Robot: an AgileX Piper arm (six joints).
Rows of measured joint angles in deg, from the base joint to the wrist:
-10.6, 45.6, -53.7, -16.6, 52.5, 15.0
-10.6, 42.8, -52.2, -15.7, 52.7, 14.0
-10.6, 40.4, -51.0, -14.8, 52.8, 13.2
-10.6, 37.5, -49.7, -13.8, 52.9, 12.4
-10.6, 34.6, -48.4, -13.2, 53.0, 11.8
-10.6, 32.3, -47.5, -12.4, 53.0, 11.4
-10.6, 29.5, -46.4, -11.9, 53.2, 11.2
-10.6, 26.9, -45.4, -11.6, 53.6, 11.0
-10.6, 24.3, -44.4, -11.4, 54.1, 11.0
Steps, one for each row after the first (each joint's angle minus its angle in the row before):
0.0, -2.8, 1.5, 0.9, 0.2, -1.0
0.0, -2.4, 1.2, 0.9, 0.1, -0.8
0.0, -2.9, 1.3, 1.0, 0.1, -0.8
0.0, -2.9, 1.3, 0.6, 0.1, -0.6
0.0, -2.3, 0.9, 0.8, 0.0, -0.4
0.0, -2.8, 1.1, 0.5, 0.2, -0.2
0.0, -2.6, 1.0, 0.3, 0.4, -0.2
0.0, -2.6, 1.0, 0.2, 0.5, 0.0

